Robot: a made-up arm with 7 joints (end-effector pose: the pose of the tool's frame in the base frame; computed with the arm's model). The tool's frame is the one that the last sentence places. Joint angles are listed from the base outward.
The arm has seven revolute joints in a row. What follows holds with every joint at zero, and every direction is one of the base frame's. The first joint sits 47.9 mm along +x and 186.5 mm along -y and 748.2 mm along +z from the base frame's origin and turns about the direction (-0.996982, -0.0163, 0.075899). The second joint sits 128.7 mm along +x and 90 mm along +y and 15.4 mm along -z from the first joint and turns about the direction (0.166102, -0.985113, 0.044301). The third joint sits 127.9 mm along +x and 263.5 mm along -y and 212.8 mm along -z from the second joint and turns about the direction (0.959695, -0.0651, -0.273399). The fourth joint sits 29.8 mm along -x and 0.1 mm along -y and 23.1 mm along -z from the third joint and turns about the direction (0.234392, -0.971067, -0.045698). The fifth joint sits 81.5 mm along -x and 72.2 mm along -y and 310.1 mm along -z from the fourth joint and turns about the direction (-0.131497, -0.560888, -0.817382). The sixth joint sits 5.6 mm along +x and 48.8 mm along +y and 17.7 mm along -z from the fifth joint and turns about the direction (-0.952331, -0.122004, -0.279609). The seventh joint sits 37.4 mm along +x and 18.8 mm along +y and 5.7 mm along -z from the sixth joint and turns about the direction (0.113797, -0.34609, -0.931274). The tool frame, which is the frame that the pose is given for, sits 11.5 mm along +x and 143 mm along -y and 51.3 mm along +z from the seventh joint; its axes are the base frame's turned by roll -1.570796, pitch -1.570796 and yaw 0 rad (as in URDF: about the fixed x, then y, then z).
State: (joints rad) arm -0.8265 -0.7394 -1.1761 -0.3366 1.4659 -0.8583 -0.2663
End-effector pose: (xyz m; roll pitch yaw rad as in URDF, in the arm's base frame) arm 0.1373 -0.5406 0.3254 1.4502 -1.3446 -2.4670
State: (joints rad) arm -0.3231 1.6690 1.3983 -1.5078 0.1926 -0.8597 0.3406
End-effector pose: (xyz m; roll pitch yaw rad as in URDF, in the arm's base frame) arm 0.6006 -0.1101 0.4804 0.7838 -0.3392 -0.8929
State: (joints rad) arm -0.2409 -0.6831 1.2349 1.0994 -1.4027 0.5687 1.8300
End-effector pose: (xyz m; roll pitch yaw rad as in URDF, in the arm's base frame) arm 0.1721 -0.0266 0.2344 -0.4351 -0.8198 3.1103
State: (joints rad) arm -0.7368 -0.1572 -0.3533 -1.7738 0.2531 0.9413 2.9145
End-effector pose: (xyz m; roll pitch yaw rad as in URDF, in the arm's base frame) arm -0.1854 -0.3902 0.5169 1.5455 -0.1326 2.1394
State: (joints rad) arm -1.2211 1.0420 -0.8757 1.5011 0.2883 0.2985 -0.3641
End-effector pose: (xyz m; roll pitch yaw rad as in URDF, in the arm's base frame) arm 0.5856 -0.4213 0.5486 0.6950 0.1585 2.2470
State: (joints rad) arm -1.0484 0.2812 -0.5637 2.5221 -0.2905 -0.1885 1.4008
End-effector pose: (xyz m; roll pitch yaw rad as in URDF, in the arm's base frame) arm 0.6422 -0.1941 0.6693 -1.3051 1.1027 1.8180
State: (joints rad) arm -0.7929 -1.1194 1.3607 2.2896 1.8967 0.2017 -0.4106
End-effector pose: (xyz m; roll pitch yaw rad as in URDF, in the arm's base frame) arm 0.1253 -0.1139 0.2154 0.3564 -1.1354 0.7378
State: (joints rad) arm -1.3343 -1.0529 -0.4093 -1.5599 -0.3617 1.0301 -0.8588
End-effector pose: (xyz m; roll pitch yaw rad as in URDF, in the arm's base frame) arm -0.1041 -0.2896 0.4459 -0.2979 -0.6188 2.1770
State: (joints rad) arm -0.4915 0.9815 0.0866 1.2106 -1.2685 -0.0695 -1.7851
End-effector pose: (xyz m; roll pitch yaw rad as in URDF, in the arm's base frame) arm 0.7372 -0.1316 0.8415 -2.6627 -0.0139 2.8435
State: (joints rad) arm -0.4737 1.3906 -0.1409 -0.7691 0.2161 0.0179 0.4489
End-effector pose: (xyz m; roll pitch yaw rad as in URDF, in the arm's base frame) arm 0.5287 -0.3323 0.3507 0.5040 -0.6890 -2.9968
